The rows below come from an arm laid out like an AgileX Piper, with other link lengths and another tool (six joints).
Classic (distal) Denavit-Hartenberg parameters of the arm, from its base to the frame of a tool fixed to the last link. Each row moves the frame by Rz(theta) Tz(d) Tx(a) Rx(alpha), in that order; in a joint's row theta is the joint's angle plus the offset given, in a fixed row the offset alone. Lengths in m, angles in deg.
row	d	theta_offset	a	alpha
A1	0.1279	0	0	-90
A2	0	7.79	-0.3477	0
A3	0	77.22	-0.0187	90
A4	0.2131	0	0	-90
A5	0	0	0	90
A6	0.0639	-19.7	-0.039	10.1
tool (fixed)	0.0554	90	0	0
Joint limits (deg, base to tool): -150..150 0..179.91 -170..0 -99.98..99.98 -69.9..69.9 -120..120
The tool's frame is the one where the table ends.
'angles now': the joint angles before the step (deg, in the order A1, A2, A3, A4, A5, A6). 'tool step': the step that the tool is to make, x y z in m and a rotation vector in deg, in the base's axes. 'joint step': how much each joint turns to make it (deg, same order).
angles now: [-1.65, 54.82, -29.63, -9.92, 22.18, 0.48]
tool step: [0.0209, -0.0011, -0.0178, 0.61, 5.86, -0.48]
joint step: [0.00, 6.12, -0.01, -0.16, -0.19, 0.81]
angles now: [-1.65, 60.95, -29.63, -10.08, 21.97, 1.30]
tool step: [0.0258, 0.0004, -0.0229, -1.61, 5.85, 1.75]
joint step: [0.02, 7.79, 0.00, -1.85, -2.06, -0.60]
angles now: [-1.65, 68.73, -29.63, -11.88, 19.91, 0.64]
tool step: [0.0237, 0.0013, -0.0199, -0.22, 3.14, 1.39]
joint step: [-0.01, 7.00, -0.07, -0.82, -3.91, -0.29]
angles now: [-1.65, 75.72, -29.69, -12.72, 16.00, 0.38]
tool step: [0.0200, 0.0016, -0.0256, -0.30, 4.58, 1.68]
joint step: [0.01, 7.17, -0.13, -0.28, -2.61, -1.23]
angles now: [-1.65, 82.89, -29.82, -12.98, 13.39, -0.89]
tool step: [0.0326, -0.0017, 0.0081, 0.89, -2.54, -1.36]
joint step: [0.01, 4.00, -5.82, 0.05, -0.62, 1.65]
